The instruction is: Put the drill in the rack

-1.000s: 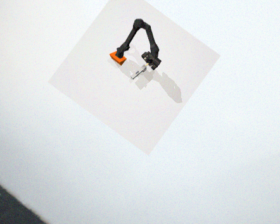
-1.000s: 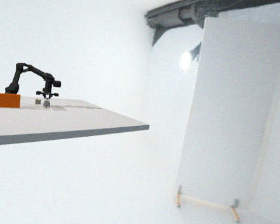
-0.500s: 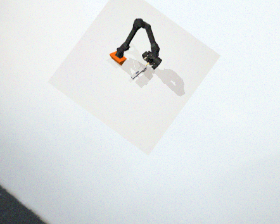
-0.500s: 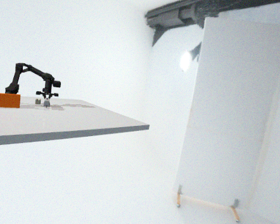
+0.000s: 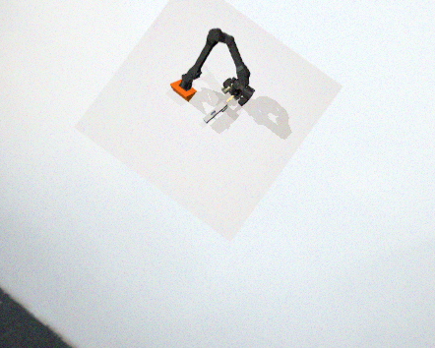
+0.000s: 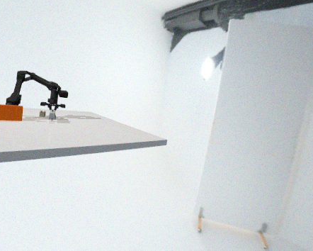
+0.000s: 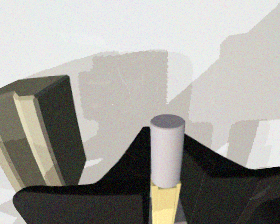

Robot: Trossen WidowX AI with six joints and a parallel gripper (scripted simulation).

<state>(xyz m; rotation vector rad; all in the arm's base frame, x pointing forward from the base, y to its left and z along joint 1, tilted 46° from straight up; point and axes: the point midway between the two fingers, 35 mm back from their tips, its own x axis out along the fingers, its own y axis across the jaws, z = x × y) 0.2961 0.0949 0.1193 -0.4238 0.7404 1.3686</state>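
Right now the drill is 10 mm behind my gripper tip, 40 mm to the right of it and 30 mm above it. The rest, counted from my gripper tip: key (40 mm behind, 190 mm to the right, 40 mm above); rack (70 mm behind, 20 mm to the left, 10 mm above); grey block (40 mm behind, 160 mm to the right, 30 mm above).
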